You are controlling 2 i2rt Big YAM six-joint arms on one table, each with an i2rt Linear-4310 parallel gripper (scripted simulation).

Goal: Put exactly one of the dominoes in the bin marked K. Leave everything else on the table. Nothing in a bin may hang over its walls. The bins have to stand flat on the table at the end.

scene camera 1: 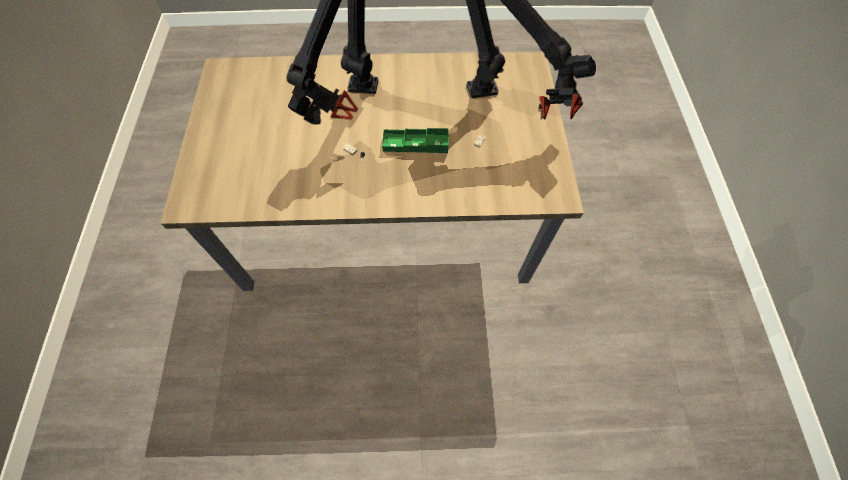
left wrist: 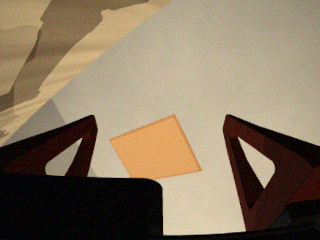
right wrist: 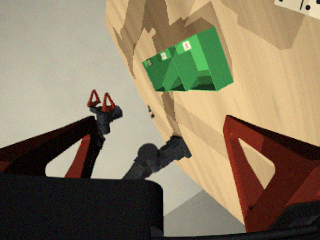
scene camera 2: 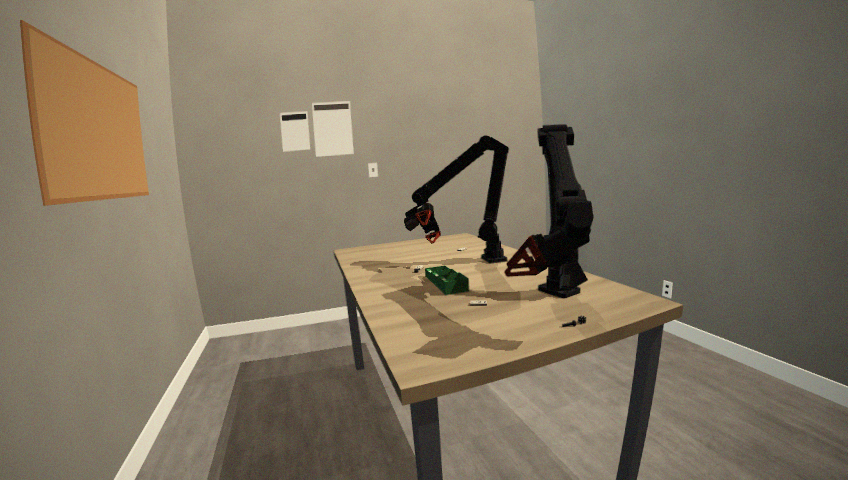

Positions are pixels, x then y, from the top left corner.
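In the left wrist view a green bin tray is out of frame. I see the tray in the right wrist view [193,73], in scene camera 1 and in scene camera 2. On the tray, [scene camera 2: 449,281] and [scene camera 1: 448,142] are the same spot.
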